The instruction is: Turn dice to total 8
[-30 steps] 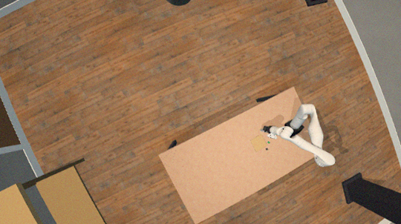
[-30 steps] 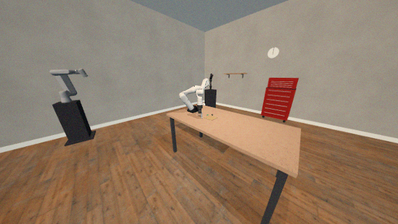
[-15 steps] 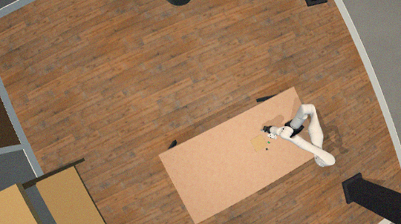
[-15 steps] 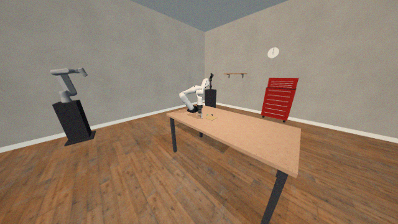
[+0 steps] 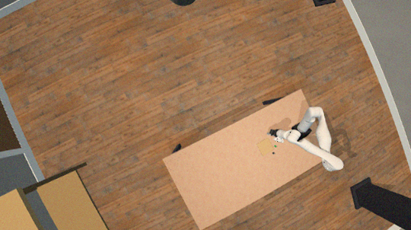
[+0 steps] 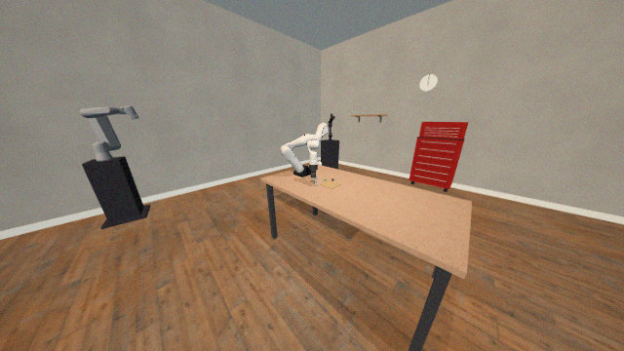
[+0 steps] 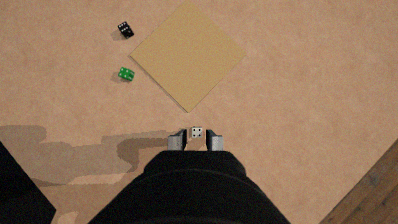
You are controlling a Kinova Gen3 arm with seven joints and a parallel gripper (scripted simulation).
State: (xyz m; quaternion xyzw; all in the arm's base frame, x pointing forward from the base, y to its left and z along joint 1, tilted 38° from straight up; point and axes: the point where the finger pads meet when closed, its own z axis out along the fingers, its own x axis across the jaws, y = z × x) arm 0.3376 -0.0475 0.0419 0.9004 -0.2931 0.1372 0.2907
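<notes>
Right now my hand is 3 cm above the white die. Also, from my hand: black die 21 cm to the left, 3 cm below, 1 cm ahead; then green die 15 cm to the left, 3 cm below, 3 cm behind; then tan mat 12 cm to the left, 7 cm ahead, 4 cm below.
</notes>
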